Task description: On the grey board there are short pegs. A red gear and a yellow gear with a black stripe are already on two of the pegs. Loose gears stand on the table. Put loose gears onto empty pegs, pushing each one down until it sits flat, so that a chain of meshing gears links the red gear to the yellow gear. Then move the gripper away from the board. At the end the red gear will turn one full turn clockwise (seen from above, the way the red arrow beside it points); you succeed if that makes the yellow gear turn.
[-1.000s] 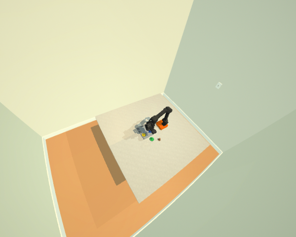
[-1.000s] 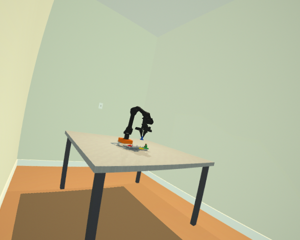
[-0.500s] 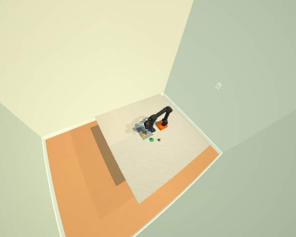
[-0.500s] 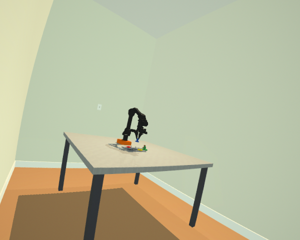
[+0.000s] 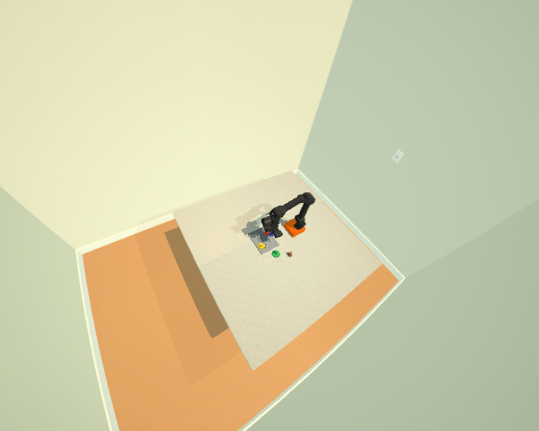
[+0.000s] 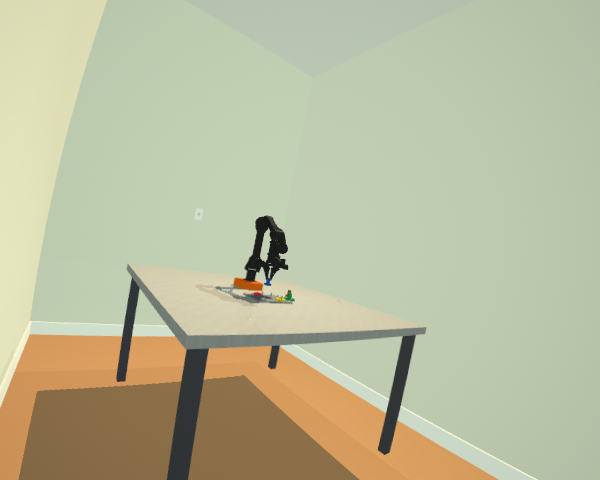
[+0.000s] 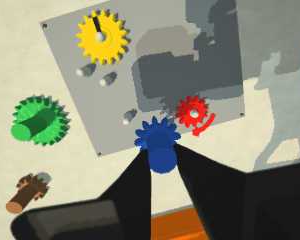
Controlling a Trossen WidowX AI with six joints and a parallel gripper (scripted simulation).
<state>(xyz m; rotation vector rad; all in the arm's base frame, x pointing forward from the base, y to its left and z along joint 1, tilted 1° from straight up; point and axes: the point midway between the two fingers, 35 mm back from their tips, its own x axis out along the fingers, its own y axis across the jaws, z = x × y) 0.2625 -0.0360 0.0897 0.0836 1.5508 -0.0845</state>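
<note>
The red gear lies 5 cm to the right of my gripper tip and 8 cm below it. The rest, counted from my gripper tip: green gear (3 cm ahead, 14 cm to the left, 8 cm below); red arrow (3 cm behind, 6 cm to the right, 9 cm below); blue gear (1 cm below).
</note>
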